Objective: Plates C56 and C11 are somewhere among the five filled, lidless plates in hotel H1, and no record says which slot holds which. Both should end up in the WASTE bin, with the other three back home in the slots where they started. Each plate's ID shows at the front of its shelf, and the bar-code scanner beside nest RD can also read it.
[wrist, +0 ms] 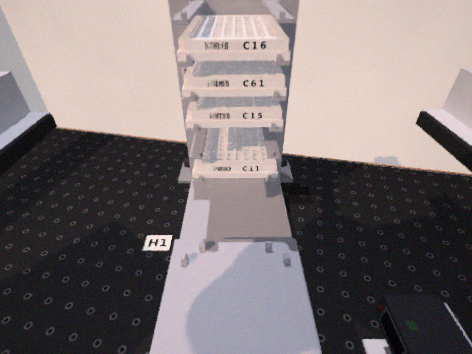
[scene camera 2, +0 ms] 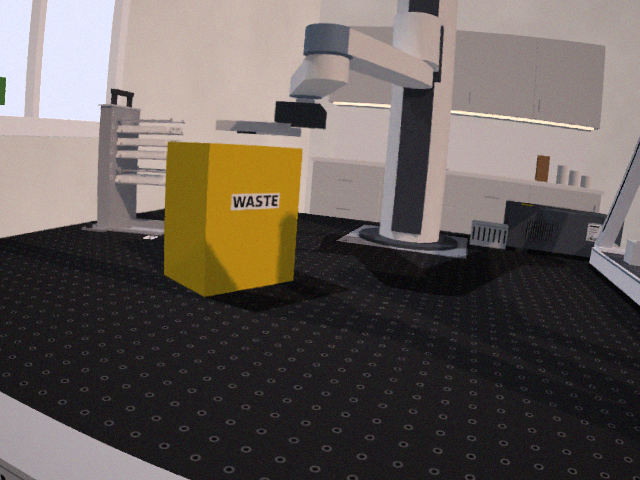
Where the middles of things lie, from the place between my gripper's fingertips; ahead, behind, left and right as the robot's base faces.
Right now the hotel H1 (scene camera 2: pixel 116 203) is 260 mm to the right of my hand, 100 mm below it and 60 mm ahead of it. The rest, counted from my hand: pale flat nest (wrist: pixel 236 289) 180 mm below; dark grey box (scene camera 2: pixel 572 227) 780 mm to the left, 380 mm behind, 180 mm below.
